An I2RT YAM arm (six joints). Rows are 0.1 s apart.
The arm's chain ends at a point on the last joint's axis. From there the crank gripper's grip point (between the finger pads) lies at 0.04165 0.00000 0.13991 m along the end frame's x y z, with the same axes.
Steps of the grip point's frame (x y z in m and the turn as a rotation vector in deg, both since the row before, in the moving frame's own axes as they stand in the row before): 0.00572 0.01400 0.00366 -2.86 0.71 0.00; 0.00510 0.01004 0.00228 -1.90 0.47 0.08; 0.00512 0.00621 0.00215 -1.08 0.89 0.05; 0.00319 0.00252 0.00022 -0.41 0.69 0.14; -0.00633 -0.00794 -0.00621 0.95 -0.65 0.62; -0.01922 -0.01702 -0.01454 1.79 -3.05 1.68; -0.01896 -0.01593 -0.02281 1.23 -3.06 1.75; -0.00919 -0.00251 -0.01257 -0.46 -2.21 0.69; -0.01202 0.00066 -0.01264 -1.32 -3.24 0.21; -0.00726 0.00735 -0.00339 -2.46 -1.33 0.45; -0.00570 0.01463 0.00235 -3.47 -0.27 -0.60
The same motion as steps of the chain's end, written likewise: 0.00399 0.00703 0.00436 -2.86 0.71 0.00; 0.00396 0.00535 0.00270 -1.90 0.47 0.08; 0.00295 0.00354 0.00284 -1.08 0.89 0.05; 0.00151 0.00142 0.00074 -0.41 0.69 0.14; -0.00475 -0.00606 -0.00666 0.95 -0.65 0.62; -0.01177 -0.01373 -0.01651 1.79 -3.05 1.68; -0.01146 -0.01406 -0.02481 1.23 -3.06 1.75; -0.00375 -0.00411 -0.01407 -0.46 -2.21 0.69; -0.00404 -0.00273 -0.01473 -1.32 -3.24 0.21; -0.00398 0.00101 -0.00418 -2.46 -1.33 0.45; -0.00508 0.00659 0.00240 -3.47 -0.27 -0.60
